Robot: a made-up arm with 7 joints. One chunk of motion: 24 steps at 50 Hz.
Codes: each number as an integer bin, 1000 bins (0 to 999) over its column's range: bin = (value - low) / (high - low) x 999, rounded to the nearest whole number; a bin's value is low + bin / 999 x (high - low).
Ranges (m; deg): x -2.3..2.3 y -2.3..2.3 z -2.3..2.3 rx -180..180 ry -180..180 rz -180..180
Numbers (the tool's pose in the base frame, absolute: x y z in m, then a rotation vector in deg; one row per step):
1: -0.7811 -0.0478 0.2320 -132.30 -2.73 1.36
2: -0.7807 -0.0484 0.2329 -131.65 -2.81 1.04
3: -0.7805 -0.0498 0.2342 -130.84 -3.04 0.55
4: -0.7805 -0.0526 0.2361 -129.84 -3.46 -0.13
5: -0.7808 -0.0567 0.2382 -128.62 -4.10 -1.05
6: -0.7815 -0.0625 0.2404 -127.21 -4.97 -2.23
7: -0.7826 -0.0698 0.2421 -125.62 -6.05 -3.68
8: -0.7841 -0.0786 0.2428 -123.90 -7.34 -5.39
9: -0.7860 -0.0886 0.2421 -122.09 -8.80 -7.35
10: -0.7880 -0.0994 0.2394 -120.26 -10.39 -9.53
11: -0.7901 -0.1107 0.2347 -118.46 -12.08 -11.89
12: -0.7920 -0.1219 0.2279 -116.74 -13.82 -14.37
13: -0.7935 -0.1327 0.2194 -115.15 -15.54 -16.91
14: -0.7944 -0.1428 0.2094 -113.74 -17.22 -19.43
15: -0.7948 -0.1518 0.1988 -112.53 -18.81 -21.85
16: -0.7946 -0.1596 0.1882 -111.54 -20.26 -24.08
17: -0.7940 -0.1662 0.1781 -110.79 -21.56 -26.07
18: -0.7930 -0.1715 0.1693 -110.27 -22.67 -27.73
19: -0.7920 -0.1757 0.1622 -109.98 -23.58 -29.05
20: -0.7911 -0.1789 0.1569 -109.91 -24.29 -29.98
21: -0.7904 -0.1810 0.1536 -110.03 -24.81 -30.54
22: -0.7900 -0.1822 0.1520 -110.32 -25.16 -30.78
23: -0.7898 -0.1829 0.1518 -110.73 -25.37 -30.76
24: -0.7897 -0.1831 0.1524 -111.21 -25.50 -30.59
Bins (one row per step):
1: 330 489 550 132 492 503
2: 330 489 550 134 492 502
3: 330 489 550 136 491 501
4: 330 488 551 139 490 499
5: 330 487 551 143 488 497
6: 330 486 552 146 486 493
7: 330 484 552 151 483 489
8: 329 482 552 156 479 485
9: 329 480 552 161 475 479
10: 328 478 551 166 471 473
11: 328 475 550 171 466 467
12: 327 473 549 176 461 460
13: 327 471 547 180 456 453
14: 327 468 545 184 452 446
15: 327 467 543 187 447 439
16: 327 465 540 190 443 433
17: 327 463 538 192 440 427
18: 327 462 536 194 437 423
19: 327 461 535 194 434 419
20: 328 461 534 194 432 416
21: 328 460 533 194 431 415
22: 328 460 533 193 430 414
23: 328 460 532 192 429 414
24: 328 460 533 191 429 415

